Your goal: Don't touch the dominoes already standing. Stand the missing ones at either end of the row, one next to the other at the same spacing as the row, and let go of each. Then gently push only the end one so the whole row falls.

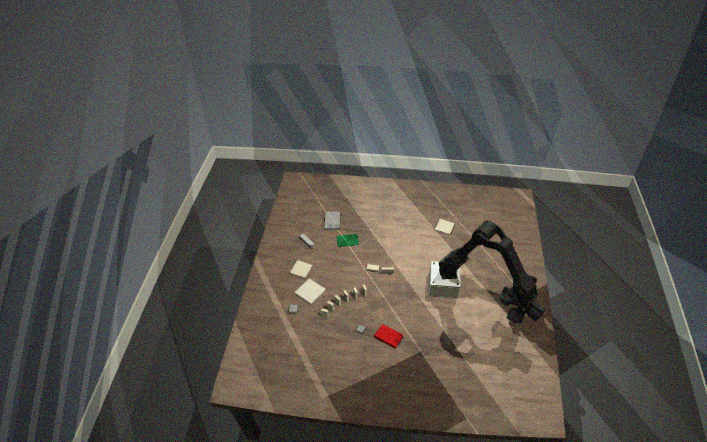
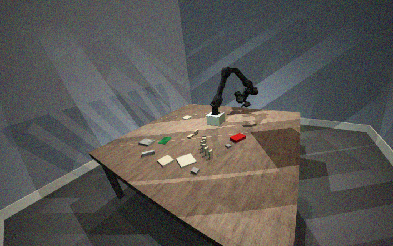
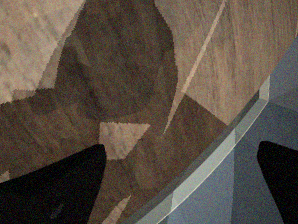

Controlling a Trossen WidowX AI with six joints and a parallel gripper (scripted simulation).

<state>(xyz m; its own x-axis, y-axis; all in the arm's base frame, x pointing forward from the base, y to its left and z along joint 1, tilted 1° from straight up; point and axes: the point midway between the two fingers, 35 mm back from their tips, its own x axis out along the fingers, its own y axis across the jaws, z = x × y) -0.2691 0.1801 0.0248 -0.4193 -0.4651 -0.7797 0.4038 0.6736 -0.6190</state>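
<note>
My gripper tip is now 66 cm short of the grey cube, 7 cm above it and 2 cm to the right of it. From my gripper tip the other things lie so: green tile (68 cm ahead, 45 cm to the right, 8 cm below); then beige tile (49 cm to the right, 23 cm ahead, 8 cm below); then white tile (86 cm ahead, 18 cm to the right, 8 cm below).
</note>
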